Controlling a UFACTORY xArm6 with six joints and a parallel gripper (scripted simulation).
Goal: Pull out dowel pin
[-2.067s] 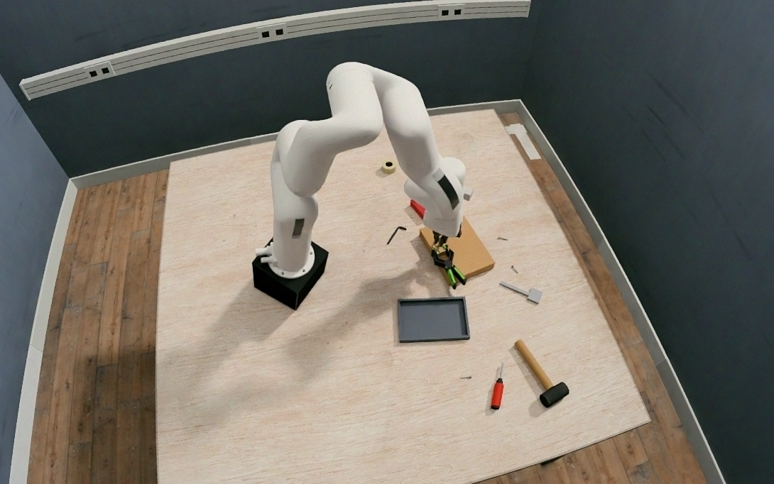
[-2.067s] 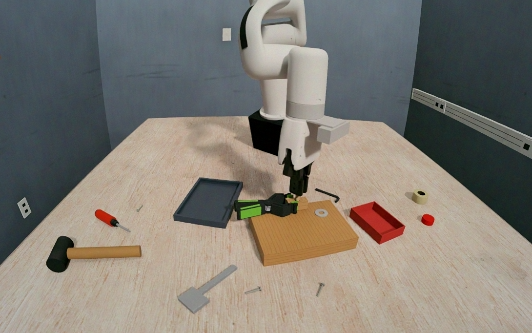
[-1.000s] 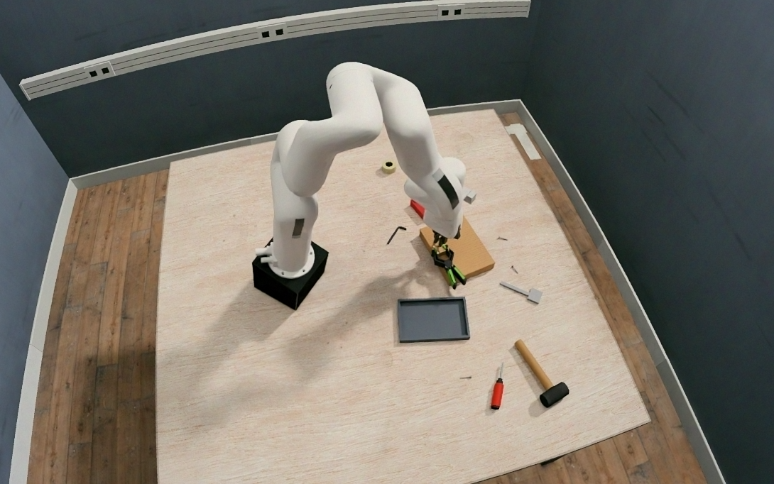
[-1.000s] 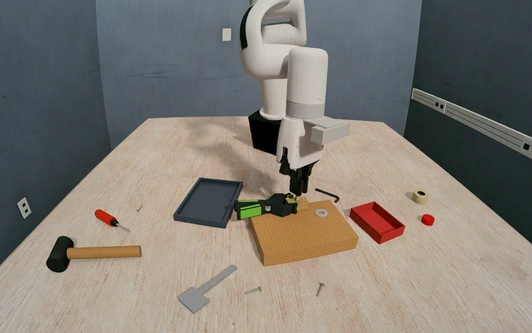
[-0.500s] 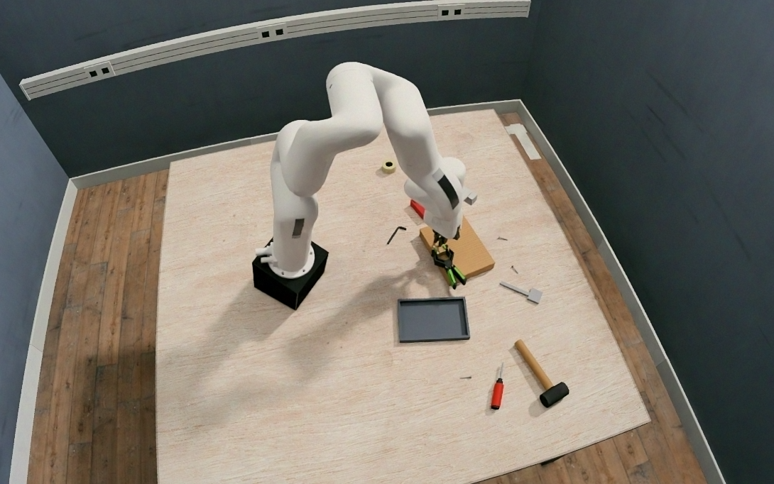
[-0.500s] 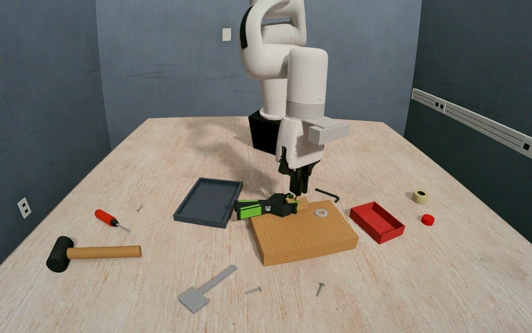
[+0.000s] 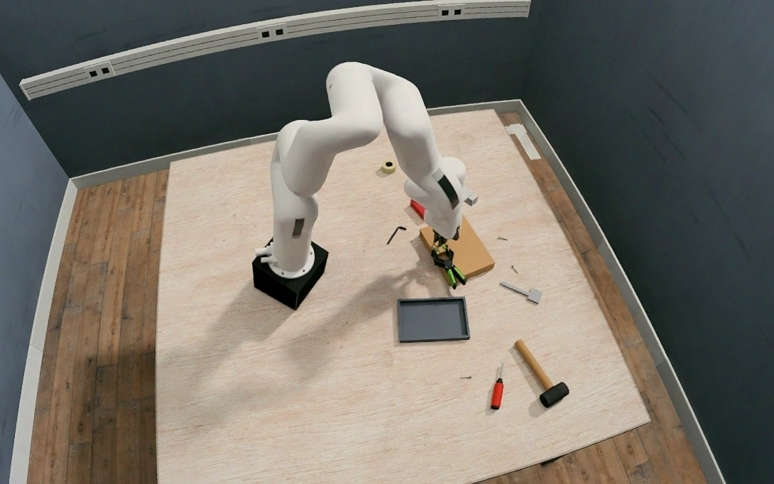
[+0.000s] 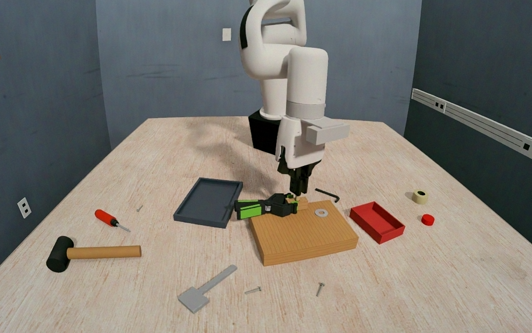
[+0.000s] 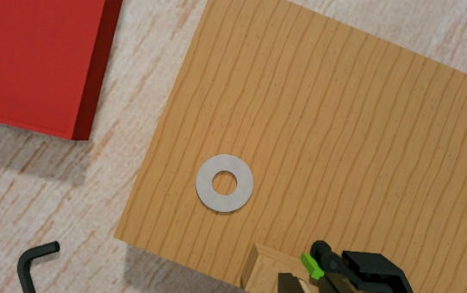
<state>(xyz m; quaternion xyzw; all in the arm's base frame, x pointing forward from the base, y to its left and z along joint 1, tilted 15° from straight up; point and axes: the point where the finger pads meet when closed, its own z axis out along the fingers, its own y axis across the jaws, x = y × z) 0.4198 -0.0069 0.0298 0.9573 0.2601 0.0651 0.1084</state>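
Right now my hand is 20 mm above the dowel pin. Also, from my hand: small wooden block: 50 mm below; hex key: 90 mm behind, 120 mm to the left, 90 mm below; washer: 20 mm ahead, 50 mm to the left, 60 mm below.
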